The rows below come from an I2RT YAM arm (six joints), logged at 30 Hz.
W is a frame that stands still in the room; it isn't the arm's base.
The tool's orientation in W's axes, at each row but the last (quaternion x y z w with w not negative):
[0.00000 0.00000 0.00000 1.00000]
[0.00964 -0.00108 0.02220 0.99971]
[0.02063 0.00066 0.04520 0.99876]
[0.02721 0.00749 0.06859 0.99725]
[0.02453 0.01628 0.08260 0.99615]
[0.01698 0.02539 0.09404 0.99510]
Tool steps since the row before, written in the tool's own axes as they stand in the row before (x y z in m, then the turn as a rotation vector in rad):
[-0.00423 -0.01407 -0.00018 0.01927 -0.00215 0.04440]
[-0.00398 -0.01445 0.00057 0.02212 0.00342 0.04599]
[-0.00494 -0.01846 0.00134 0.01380 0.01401 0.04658]
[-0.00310 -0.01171 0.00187 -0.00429 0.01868 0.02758]
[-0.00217 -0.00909 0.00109 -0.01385 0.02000 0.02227]
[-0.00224 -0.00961 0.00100 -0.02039 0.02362 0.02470]
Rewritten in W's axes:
[-0.00423 -0.01407 -0.00018 0.01927 -0.00215 0.04440]
[-0.00334 -0.01462 0.00028 0.02187 0.00351 0.04610]
[-0.00325 -0.01887 0.00057 0.01263 0.01327 0.04713]
[-0.00144 -0.01211 0.00125 -0.00628 0.01642 0.02862]
[-0.00061 -0.00936 0.00068 -0.01612 0.01638 0.02366]
[-0.00035 -0.00988 0.00073 -0.02308 0.01864 0.02653]

